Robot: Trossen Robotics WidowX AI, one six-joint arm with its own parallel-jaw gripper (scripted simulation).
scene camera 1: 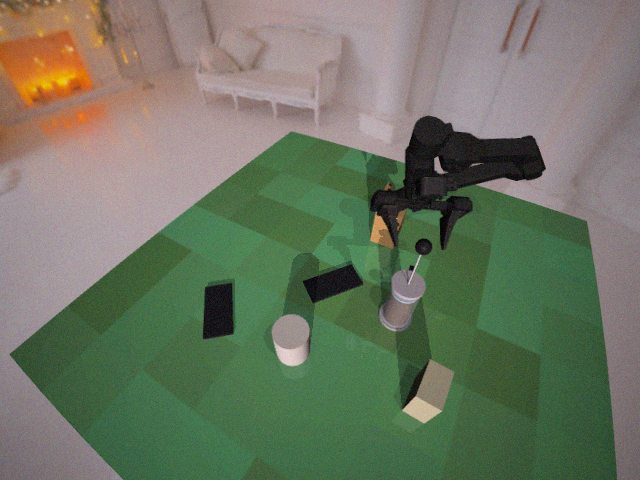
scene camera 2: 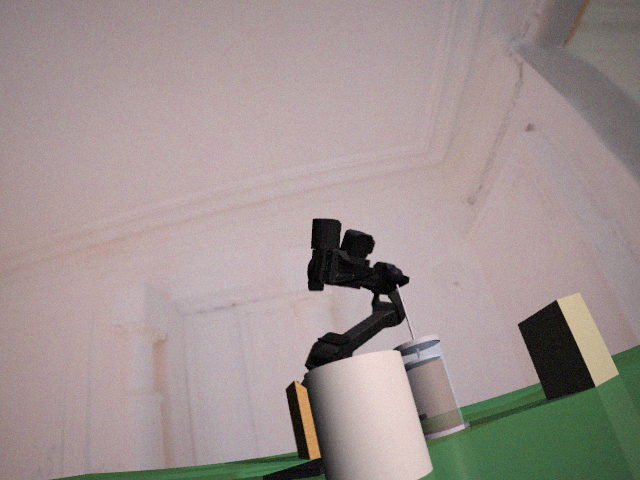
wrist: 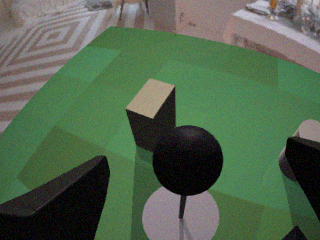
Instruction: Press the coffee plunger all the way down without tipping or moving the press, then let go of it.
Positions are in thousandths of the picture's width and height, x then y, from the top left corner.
gripper: scene camera 1 655,516; scene camera 2 613,576; wrist 633,656
beige block: scene camera 1 668,828; scene camera 2 890,741; wrist 477,473
